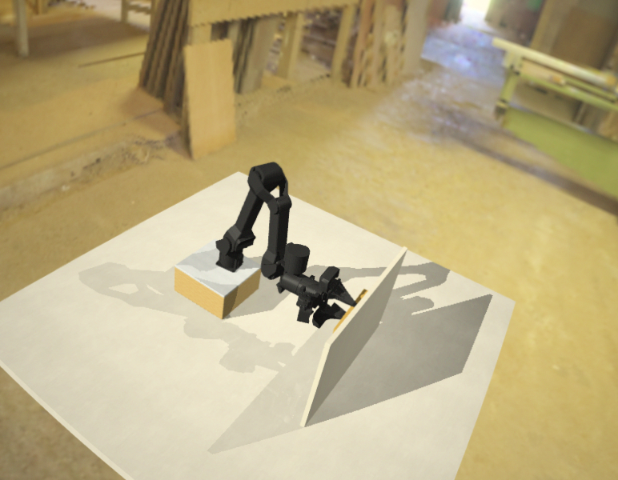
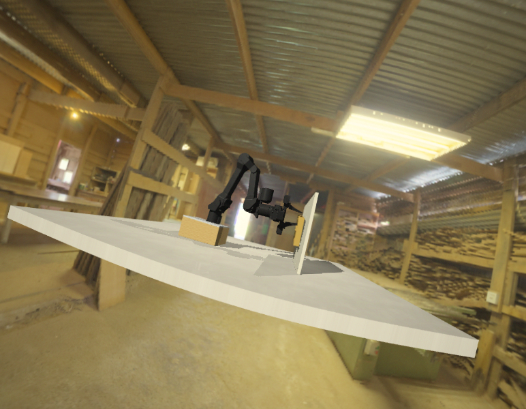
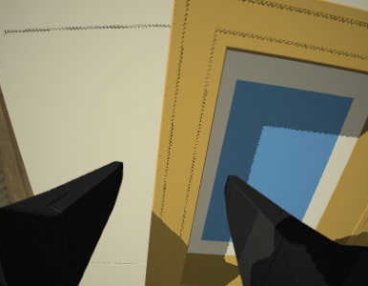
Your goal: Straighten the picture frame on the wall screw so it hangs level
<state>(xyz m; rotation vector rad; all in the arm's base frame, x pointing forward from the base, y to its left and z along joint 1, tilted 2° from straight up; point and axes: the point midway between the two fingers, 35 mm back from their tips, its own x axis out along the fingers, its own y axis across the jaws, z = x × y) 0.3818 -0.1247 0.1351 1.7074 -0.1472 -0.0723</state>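
The picture frame is 10 mm ahead of my gripper tip, 10 mm to the left of it and 50 mm below it. Round my gripper tip: wall panel (20 mm ahead, 60 mm below).
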